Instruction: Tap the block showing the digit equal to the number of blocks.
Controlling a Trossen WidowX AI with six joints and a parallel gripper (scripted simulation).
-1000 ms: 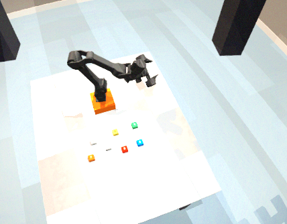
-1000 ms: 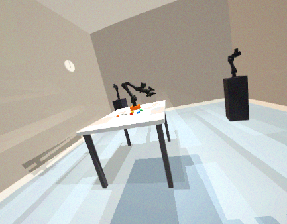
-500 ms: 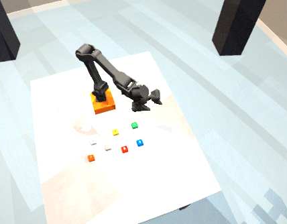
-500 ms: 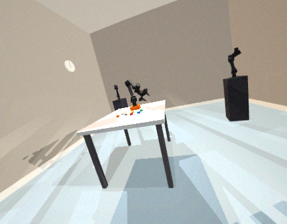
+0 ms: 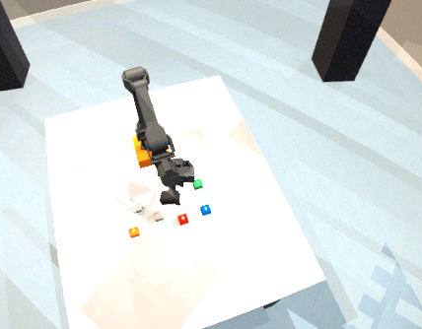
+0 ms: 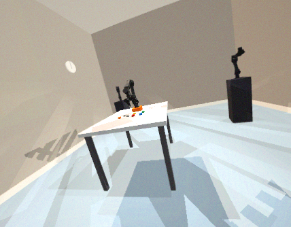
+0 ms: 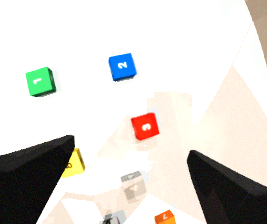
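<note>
Now: gripper tip 190 mm to the left of the orange block, 110 mm above it and 80 mm short of it. Round my gripper tip: blue block 110 mm below, 90 mm to the left, 20 mm ahead; yellow block 110 mm below, 70 mm behind, 40 mm to the right; red block 110 mm below, 40 mm ahead.
</note>
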